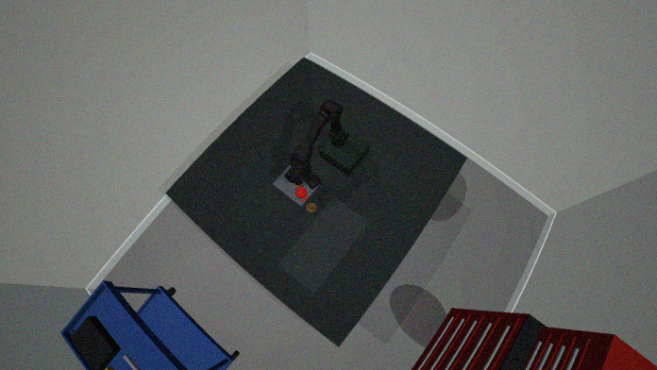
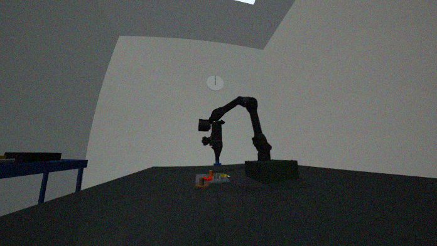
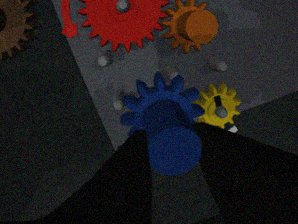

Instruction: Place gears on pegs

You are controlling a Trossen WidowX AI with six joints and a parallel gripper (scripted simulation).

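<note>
Now: the orange gear 4 cm ahead of my gripper tip, 4 cm to the right of it and 8 cm below it. Round my gripper tip: blue gear 1 cm below; then red gear 6 cm ahead, 1 cm to the left, 9 cm below; then yellow gear 4 cm behind, 5 cm to the right, 9 cm below.
</note>
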